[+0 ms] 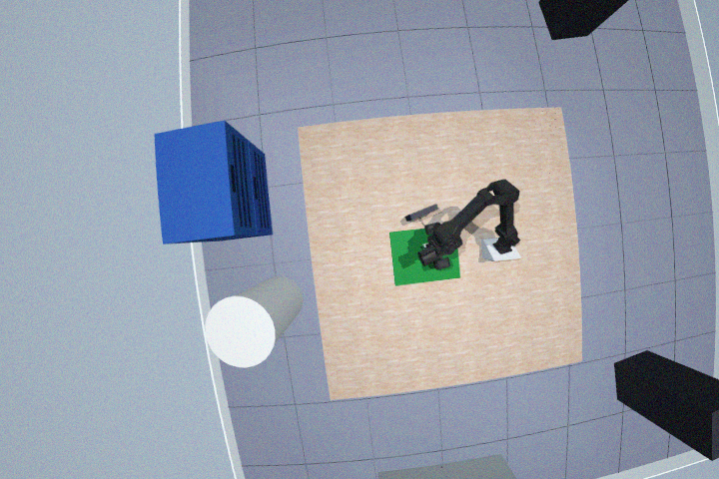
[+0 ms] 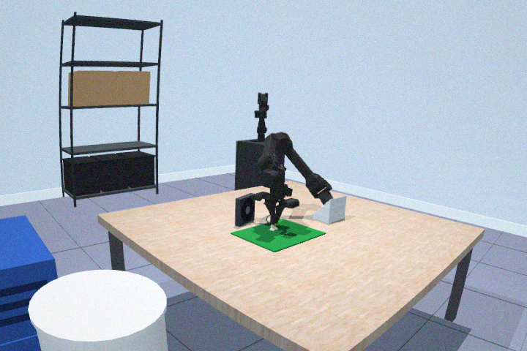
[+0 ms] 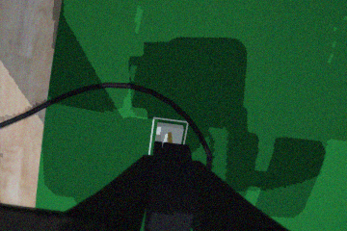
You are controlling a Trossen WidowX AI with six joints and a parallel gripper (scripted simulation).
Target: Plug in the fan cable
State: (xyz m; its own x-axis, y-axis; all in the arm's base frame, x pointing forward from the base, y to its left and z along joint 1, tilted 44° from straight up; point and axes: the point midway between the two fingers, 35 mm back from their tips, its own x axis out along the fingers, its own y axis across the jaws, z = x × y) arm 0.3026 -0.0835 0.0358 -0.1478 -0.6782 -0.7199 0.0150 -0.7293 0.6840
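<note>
My gripper tip is now 1 cm short of the plug and 1 cm below it. Round my gripper tip: black fan: 2 cm ahead, 14 cm to the right, 2 cm above; then green board: 3 cm ahead, 4 cm to the left, 6 cm below.
</note>
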